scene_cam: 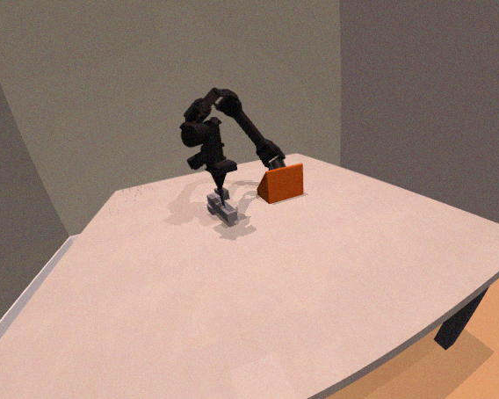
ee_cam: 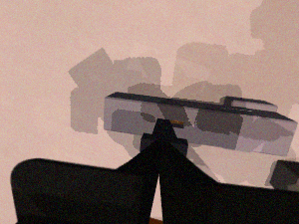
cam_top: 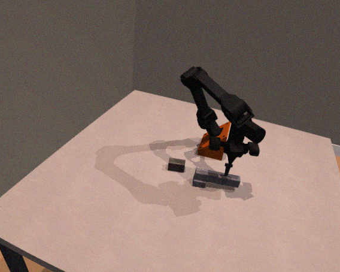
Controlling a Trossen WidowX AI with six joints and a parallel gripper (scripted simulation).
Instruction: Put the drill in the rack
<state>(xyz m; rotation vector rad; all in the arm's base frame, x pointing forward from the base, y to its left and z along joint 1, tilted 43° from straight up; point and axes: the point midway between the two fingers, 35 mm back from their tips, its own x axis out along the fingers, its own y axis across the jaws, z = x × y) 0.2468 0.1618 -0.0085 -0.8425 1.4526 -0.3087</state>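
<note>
Now: the t-shaped key 3 cm below my gripper tip. Also, from my gripper tip: drill: 1 cm ahead, 6 cm to the right, 8 cm below; grey block: 1 cm ahead, 4 cm to the right, 8 cm below; rack: 1 cm behind, 22 cm to the right, 10 cm below.
</note>
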